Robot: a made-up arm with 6 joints.
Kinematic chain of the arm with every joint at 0, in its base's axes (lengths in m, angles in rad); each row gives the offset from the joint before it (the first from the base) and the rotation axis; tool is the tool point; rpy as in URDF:
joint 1: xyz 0 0 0.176 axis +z
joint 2: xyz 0 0 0 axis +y
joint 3: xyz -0.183 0 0.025 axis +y
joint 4: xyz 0.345 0 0.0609 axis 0.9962 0 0.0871
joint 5: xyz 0 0 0 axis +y
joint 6: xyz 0.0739 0 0.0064 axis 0.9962 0 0.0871
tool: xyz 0 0 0 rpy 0 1.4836 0
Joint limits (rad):
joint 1: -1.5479..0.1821
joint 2: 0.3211..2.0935
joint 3: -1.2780..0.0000
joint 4: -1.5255..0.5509
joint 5: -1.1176..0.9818
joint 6: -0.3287..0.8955
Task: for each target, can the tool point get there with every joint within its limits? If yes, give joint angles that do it. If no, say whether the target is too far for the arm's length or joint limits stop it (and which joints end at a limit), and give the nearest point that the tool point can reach.
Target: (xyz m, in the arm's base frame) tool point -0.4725 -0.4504 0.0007
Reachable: no: too far | nearest point -0.0527 -0.3931 0.0477 | short by 0.426 m
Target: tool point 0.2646 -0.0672 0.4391
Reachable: yes | joints -0.2490 0.7182 -0.9506 0.0022 0.5204 0.1782
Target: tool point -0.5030 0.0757 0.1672
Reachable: no: joint limits stop it (at a limit: joint 2, joint 3, joint 5) | nearest point -0.0789 0.0119 -0.0185 | short by 0.467 m
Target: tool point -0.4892 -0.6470 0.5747
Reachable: no: too far | nearest point -0.0532 -0.3679 0.4060 | short by 0.544 m
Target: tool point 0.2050 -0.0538 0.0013
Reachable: yes | joints -0.3035 1.3607 -0.1819 -1.1895 -0.1458 0.1863
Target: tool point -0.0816 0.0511 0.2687
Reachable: no: joint limits stop it (at a limit: joint 1, joint 2, joint 5) | nearest point -0.0533 -0.2239 0.2961 | short by 0.278 m
